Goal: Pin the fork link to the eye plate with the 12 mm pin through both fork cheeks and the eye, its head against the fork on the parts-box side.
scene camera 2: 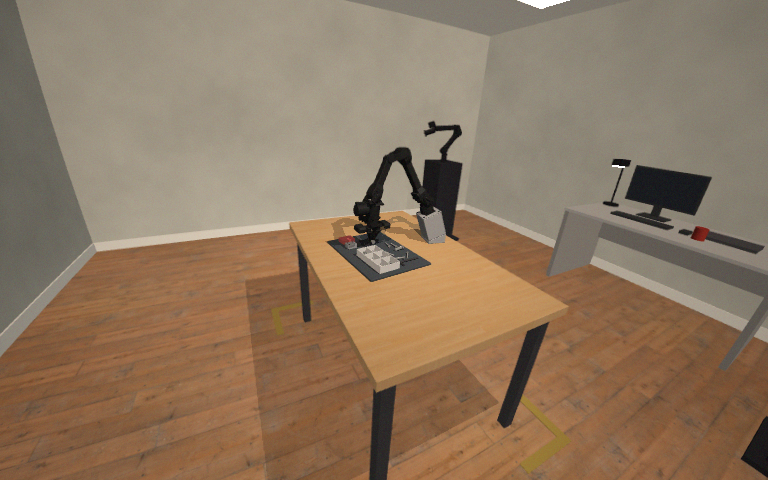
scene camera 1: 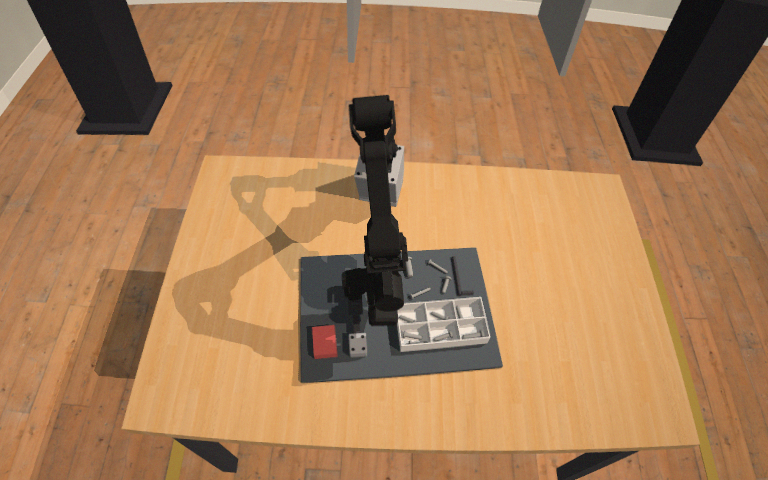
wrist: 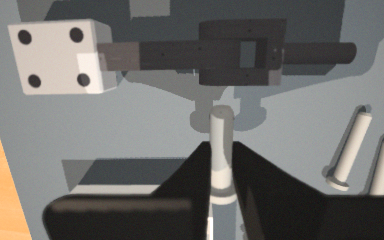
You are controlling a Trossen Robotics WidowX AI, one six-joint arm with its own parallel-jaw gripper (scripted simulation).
Labels:
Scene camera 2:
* white parts box: 373, 259
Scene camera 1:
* gripper: 376, 303
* white parts box: 472, 309
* red block: 324, 339
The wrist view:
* gripper: 220, 149

